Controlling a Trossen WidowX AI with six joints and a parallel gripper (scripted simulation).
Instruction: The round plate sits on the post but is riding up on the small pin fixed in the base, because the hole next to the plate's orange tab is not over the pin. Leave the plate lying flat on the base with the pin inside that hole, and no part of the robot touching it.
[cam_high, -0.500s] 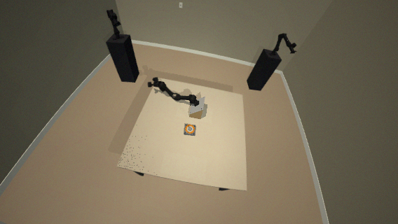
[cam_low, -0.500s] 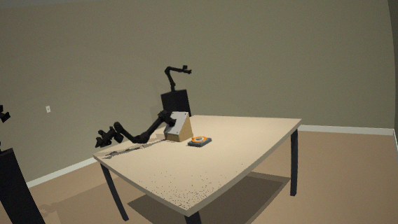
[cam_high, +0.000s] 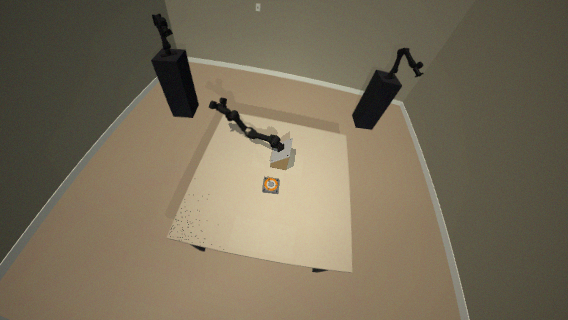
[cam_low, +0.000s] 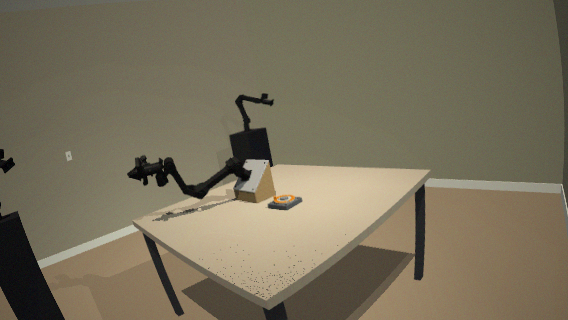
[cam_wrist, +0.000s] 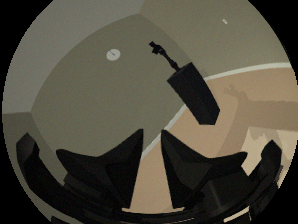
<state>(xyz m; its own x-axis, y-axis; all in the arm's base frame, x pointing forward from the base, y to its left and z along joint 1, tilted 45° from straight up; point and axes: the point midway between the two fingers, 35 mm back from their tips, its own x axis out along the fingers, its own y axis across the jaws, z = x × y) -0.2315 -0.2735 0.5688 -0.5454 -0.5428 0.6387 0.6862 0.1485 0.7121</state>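
My gripper tip is now 570 mm short of the grey square base, 560 mm to the right of it and 290 mm above it.
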